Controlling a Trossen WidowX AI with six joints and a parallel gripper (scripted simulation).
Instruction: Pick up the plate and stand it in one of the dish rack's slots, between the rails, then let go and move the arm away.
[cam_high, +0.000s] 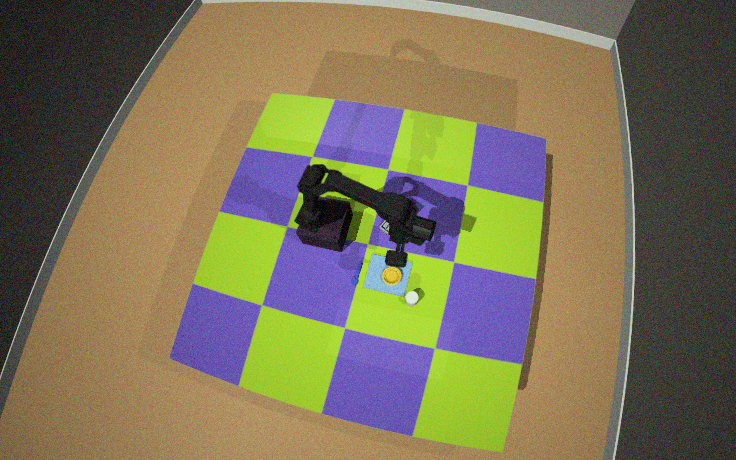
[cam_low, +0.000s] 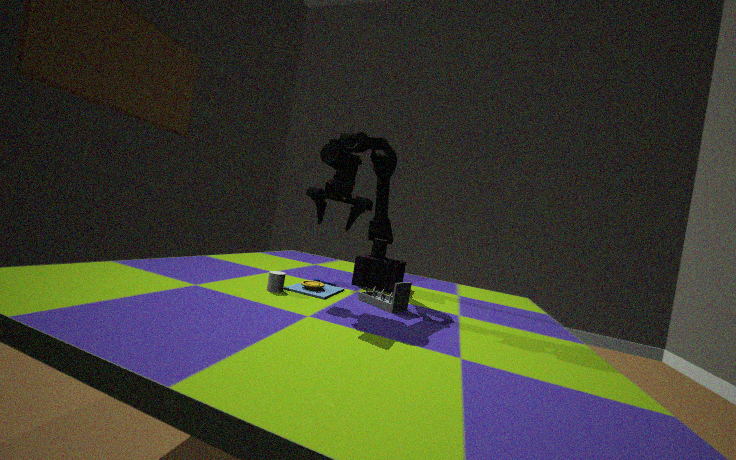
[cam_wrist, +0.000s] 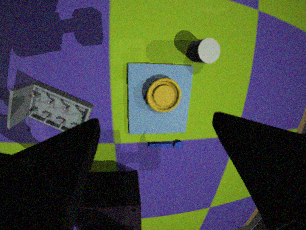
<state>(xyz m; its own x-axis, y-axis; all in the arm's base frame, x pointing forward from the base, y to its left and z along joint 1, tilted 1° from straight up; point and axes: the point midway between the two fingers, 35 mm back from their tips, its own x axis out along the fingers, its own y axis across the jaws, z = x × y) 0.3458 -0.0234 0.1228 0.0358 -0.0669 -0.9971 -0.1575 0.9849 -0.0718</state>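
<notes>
Now: the yellow plate 180 mm below my gripper tip, 50 mm to the right of it and 20 mm behind it. Also, from my gripper tip: grey dish rack: 170 mm below, 160 mm to the left, 70 mm behind; blue mat: 190 mm below, 50 mm to the right, 40 mm behind; white cup: 170 mm below, 110 mm to the right, 70 mm ahead.
</notes>
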